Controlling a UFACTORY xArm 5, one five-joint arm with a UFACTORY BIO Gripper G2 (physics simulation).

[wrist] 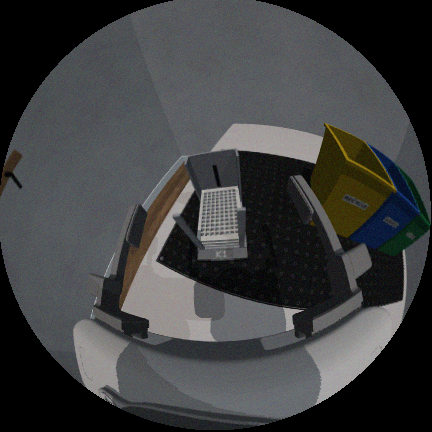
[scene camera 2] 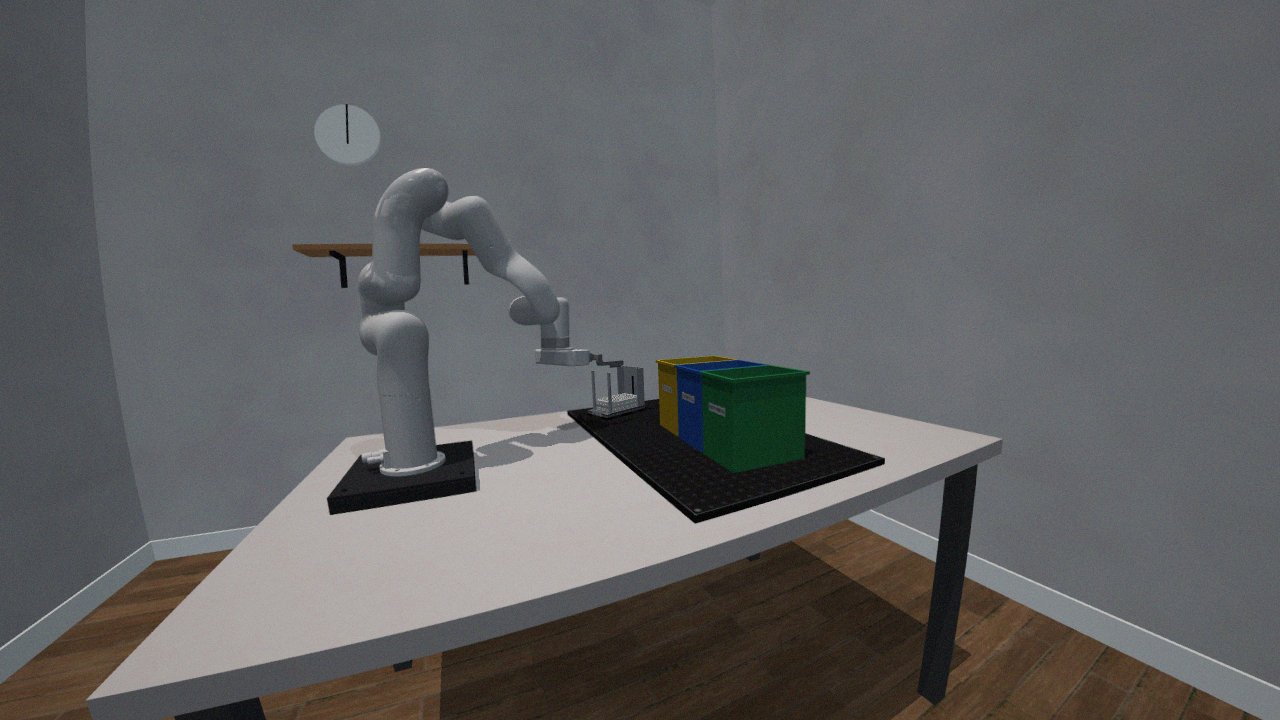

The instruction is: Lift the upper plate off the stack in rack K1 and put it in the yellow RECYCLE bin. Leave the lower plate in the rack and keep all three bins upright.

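Pixels of known places: hand, its tool point: (wrist: 211,212) (scene camera 2: 596,362); arm's base, origin of its link: (scene camera 2: 413,465).
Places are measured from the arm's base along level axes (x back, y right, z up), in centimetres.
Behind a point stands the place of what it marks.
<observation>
The upper plate (scene camera 2: 617,399) @[x -57.3, y -21.0, z 2.8 cm] (wrist: 220,212) @[x -58.4, y -22.7, z 2.2 cm], white with a grid of wells, lies flat on the stack in rack K1 (wrist: 222,254) @[x -50.8, y -20.7, z -0.2 cm]. The edge of the lower plate (wrist: 220,244) @[x -52.4, y -21.4, z 0.7 cm] shows just under it in the wrist view. The rack has a tall grey back panel (scene camera 2: 631,385) @[x -64.7, y -25.4, z 5.7 cm] (wrist: 212,172) @[x -64.6, y -25.2, z 7.1 cm] and thin front posts. The yellow RECYCLE bin (scene camera 2: 667,402) @[x -59.8, y 3.4, z 5.6 cm] (wrist: 345,195) @[x -60.4, y 0.5, z 9.6 cm] stands upright to the right of the rack. My gripper (scene camera 2: 610,361) (wrist: 218,212) @[x -50.2, y -19.4, z 15.0 cm] is open and empty, above the rack at about the height of its panel top, with the fingers spread wide.
The blue bin (scene camera 2: 689,411) @[x -57.0, y 16.8, z 6.1 cm] (wrist: 385,222) @[x -57.5, y 14.8, z 8.3 cm] and the green bin (scene camera 2: 760,420) @[x -59.6, y 36.1, z 7.6 cm] (wrist: 411,232) stand upright in a row beside the yellow one. The rack and bins are on a black perforated board (scene camera 2: 680,488) @[x -41.7, y 34.7, z -1.9 cm] (wrist: 270,270) @[x -49.7, y -11.1, z -1.9 cm] on the table (scene camera 2: 537,537) @[x -16.4, y 34.7, z -3.2 cm]. A wooden shelf (scene camera 2: 313,248) is on the wall.
</observation>
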